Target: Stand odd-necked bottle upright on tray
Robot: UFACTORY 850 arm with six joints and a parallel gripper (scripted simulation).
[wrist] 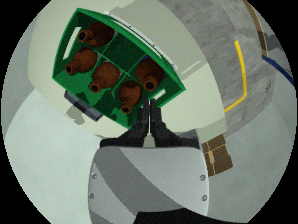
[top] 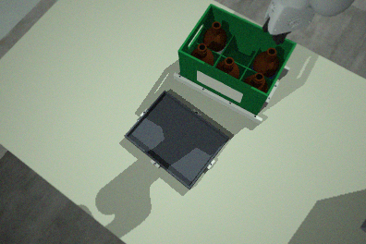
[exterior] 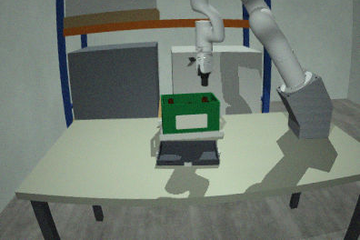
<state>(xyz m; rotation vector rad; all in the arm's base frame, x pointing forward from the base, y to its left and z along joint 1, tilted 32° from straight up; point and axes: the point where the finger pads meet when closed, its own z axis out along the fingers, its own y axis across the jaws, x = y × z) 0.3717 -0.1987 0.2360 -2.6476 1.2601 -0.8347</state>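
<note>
My gripper is now 9 cm short of the green crate, 3 cm to the right of it and 16 cm above it. Also, from my hand: dark grey tray 17 cm ahead, 29 cm to the left, 23 cm below.
</note>
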